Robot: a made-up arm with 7 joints.
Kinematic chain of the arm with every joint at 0, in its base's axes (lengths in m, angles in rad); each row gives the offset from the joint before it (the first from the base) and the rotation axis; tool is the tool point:
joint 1: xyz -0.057 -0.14 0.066 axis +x
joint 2: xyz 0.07 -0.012 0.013 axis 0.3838 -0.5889 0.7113
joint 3: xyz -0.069 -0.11 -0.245 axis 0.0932 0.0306 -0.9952
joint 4: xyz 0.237 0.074 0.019 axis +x
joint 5: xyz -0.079 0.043 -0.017 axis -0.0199 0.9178 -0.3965
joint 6: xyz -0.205 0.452 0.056 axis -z
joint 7: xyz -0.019 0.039 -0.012 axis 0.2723 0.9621 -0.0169
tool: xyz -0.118 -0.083 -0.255
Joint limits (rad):
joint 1: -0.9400..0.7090
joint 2: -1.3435..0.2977
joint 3: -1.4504..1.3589
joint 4: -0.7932..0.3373
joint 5: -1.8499..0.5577
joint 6: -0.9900..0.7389
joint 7: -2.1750..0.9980
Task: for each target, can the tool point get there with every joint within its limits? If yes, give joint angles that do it. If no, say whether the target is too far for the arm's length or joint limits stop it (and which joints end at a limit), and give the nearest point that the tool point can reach.
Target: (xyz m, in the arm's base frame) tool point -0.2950 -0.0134 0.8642
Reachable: no: joint limits stop it (at a limit: joint 1, joint 2, joint 3, joint 4, joint 7) | nearest point -0.3032 0.0151 0.8149 | short by 0.058 m
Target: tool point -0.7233 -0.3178 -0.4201
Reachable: yes | joints -0.4973 -0.9108 -0.5427 -0.6528 -0.5147 0.4901 0.3054
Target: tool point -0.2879 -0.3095 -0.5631
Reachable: yes | joints -0.1202 0.1503 -1.0947 -0.5692 0.2232 -0.7618 -0.0872
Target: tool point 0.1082 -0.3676 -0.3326
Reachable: yes | joints -0.4675 -0.5708 0.7213 0.0112 -0.4497 0.4500 -1.1899
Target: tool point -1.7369 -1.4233 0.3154
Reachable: no: too far | nearest point -0.8163 -0.7384 0.0564 | short by 1.176 m
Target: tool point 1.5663 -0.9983 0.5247
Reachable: no: too far | nearest point 0.6486 -0.5542 0.1479 | short by 1.087 m
